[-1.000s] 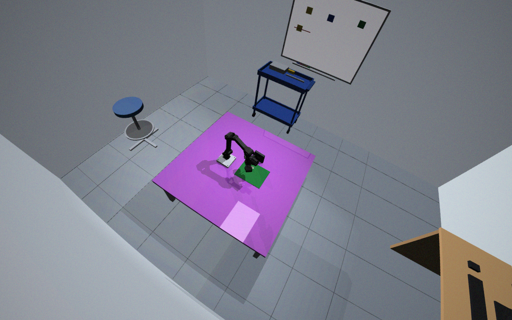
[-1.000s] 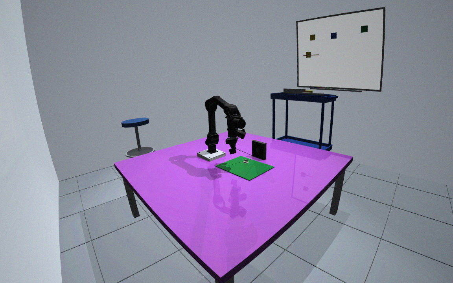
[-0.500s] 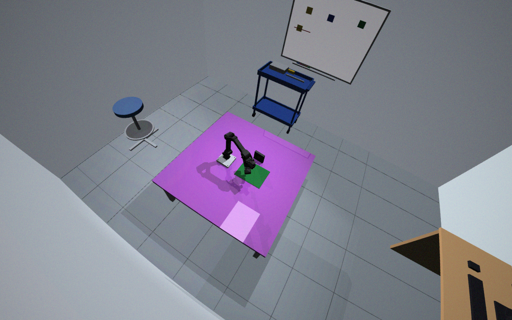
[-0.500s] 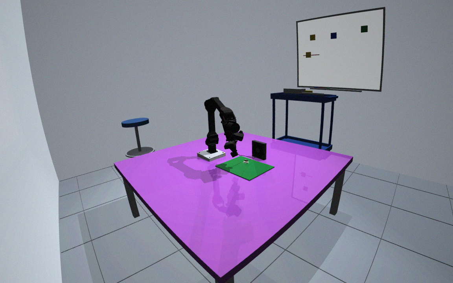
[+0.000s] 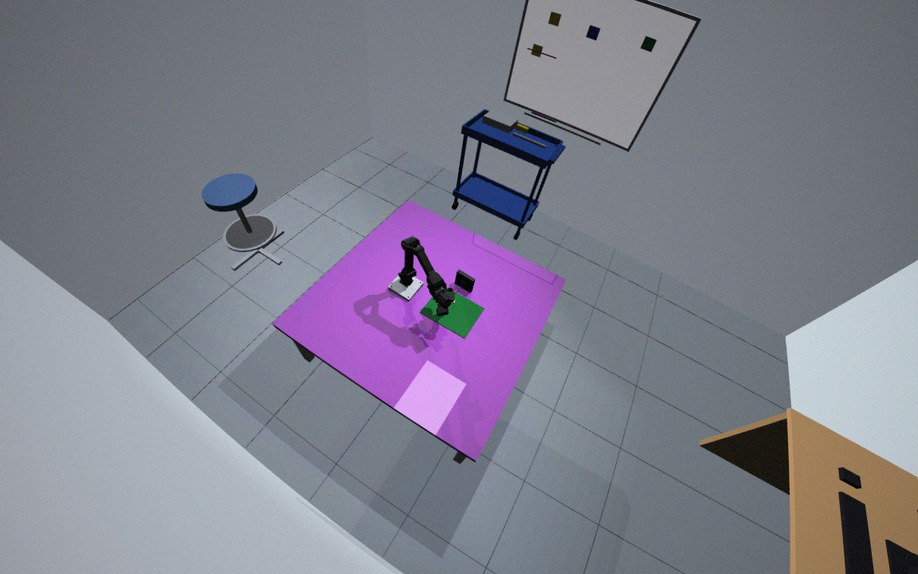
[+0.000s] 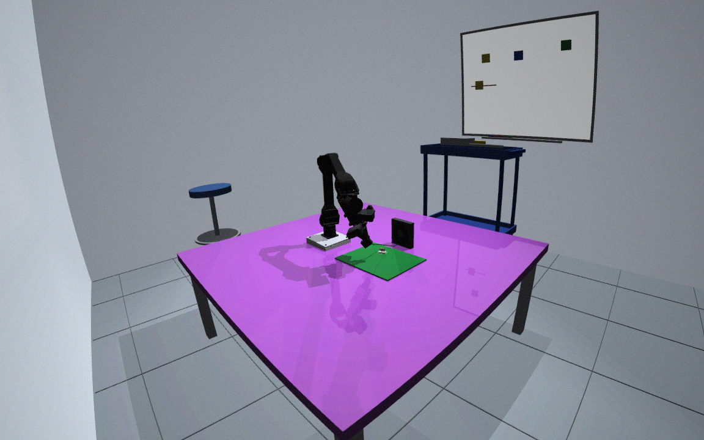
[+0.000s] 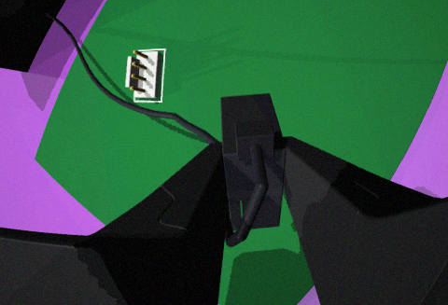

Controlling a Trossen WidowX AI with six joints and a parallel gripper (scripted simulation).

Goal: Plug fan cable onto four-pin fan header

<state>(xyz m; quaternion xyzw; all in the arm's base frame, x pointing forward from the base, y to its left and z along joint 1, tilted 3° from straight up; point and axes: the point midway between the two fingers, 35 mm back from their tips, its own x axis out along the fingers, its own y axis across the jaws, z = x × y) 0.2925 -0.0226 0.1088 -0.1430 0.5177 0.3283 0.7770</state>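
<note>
My gripper tip is now 10 cm above the green board, 4 cm to the right of it and 3 cm short of it. The rest, counted from my gripper tip: black fan (22 cm to the left, 3 cm below, 2 cm behind); then white four-pin header (9 cm to the left, 9 cm below, 1 cm behind); then black fan plug (1 cm below, 1 cm behind).
</note>
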